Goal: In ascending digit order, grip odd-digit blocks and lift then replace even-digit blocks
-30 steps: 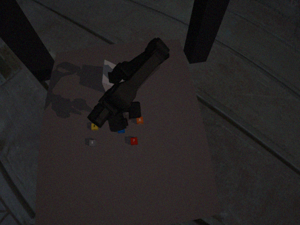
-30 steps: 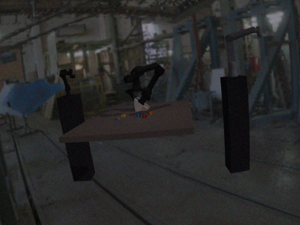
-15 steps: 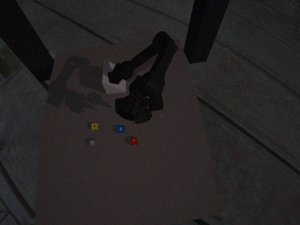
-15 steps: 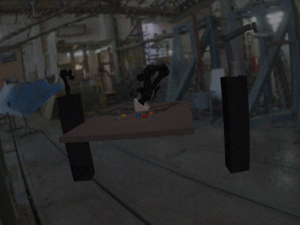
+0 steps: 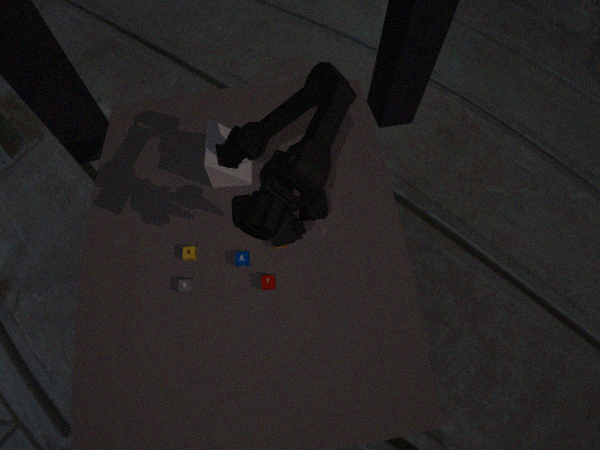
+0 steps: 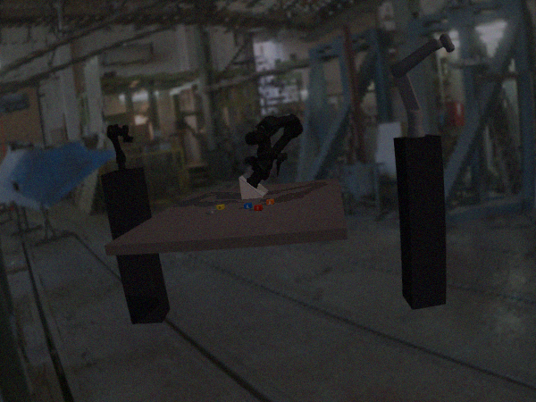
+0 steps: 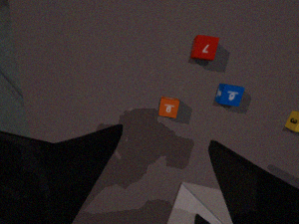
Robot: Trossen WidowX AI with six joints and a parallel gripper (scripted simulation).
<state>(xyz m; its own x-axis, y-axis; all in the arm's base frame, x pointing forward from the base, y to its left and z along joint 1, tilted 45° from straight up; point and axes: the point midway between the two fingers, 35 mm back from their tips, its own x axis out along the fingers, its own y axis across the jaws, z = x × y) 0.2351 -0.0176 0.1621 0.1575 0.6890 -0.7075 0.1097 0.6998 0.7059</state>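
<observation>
Now: the yellow block 24 cm to the right of my gripper tip, 12 cm below it and 2 cm behind it. Round my gripper tip: orange block 12 cm below, 1 cm to the right, 1 cm behind; red block 12 cm below, 9 cm ahead, 6 cm to the right; blue block 12 cm below, 11 cm to the right, 2 cm ahead.
</observation>
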